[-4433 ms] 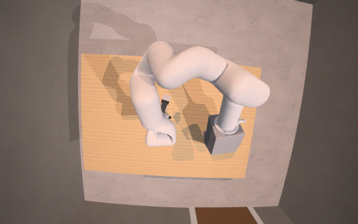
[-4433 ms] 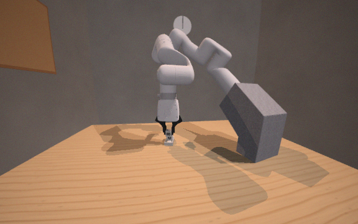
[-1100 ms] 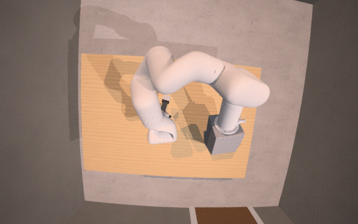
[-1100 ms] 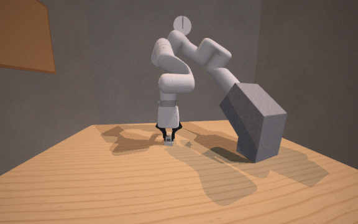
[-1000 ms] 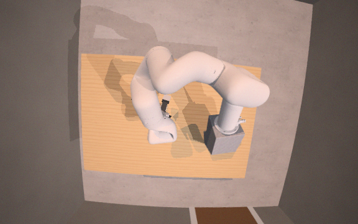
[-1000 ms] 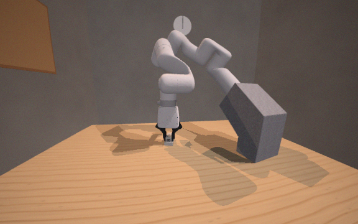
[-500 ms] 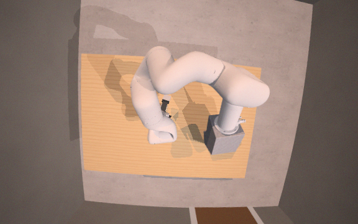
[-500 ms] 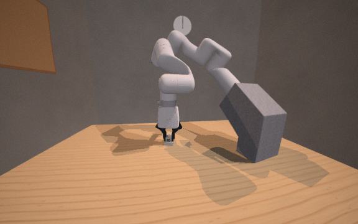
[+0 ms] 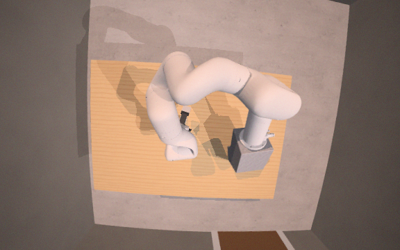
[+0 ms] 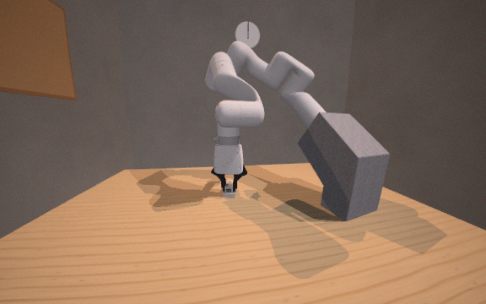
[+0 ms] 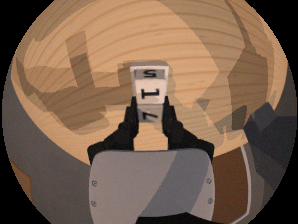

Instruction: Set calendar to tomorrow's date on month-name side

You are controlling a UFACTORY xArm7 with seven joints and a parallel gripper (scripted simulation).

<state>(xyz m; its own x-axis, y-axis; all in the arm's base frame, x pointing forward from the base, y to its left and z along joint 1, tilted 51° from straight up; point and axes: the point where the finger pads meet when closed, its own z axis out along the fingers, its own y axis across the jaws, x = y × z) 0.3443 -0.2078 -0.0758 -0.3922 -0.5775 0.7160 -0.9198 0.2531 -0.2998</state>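
My gripper is now 3 cm above the white calendar tray, 1 cm to the left of it and 1 cm past it.
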